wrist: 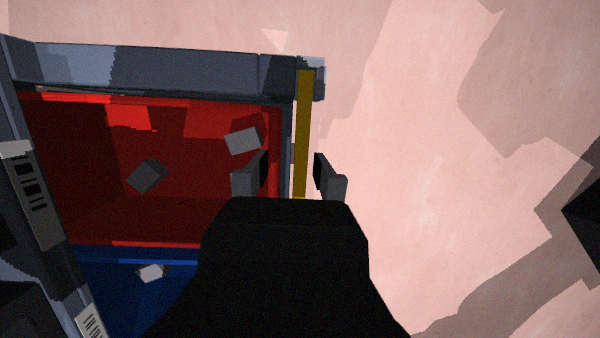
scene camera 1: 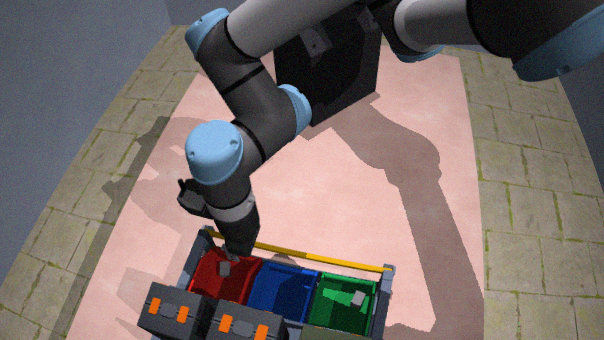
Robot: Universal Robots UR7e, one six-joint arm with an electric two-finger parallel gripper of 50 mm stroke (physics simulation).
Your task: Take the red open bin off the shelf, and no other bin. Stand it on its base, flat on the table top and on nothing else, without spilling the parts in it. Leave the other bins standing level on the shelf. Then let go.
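Places are measured from the arm's base along level axes (x ahead, y left, z up), in centimetres.
Pixels of known places: gripper, fingertip midpoint: [wrist: 291, 162] [scene camera 1: 238, 248].
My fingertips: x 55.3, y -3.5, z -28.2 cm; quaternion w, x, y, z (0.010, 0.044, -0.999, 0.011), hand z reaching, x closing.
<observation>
For each thing: its top centre in the pictures, then the offset to it from my fingertips. Level surfaces: height alone.
- red bin, top centre: [wrist: 141, 181] [scene camera 1: 218, 283] dy +1.2, dx +9.6, dz +4.9 cm
- table top, surface height: dz -3.2 cm
- yellow bar, top centre: [wrist: 293, 291] [scene camera 1: 294, 252] dy +11.7, dx -1.8, dz +3.3 cm
- blue bin, top centre: [wrist: 168, 308] [scene camera 1: 277, 300] dy +12.6, dx +8.7, dz +4.9 cm
- green bin, top centre: [scene camera 1: 341, 313] dy +23.8, dx +7.4, dz +4.9 cm
The red bin [scene camera 1: 242, 280] [wrist: 195, 175] sits level on the shelf [scene camera 1: 386, 295] [wrist: 200, 72], at its left end in the scene view. Grey block-like parts lie in it; two show in the wrist view, one [wrist: 243, 140] near the bin's front wall and another [wrist: 145, 176] farther in. My gripper [scene camera 1: 231, 257] [wrist: 291, 162] is open and empty over the bin's front edge. In the wrist view one finger is on the bin's inner side, the other beyond the yellow bar. Finger height relative to the rim is unclear. The table top [scene camera 1: 325, 205] [wrist: 425, 175] lies in front of the shelf.
A yellow bar [scene camera 1: 310, 256] [wrist: 302, 125] runs along the shelf front. The blue bin [scene camera 1: 270, 285] [wrist: 120, 295] stands beside the red one, then the green bin [scene camera 1: 322, 310]. Two dark cases [scene camera 1: 172, 310] [scene camera 1: 245, 327] with orange latches stand behind and partly hide the bins.
</observation>
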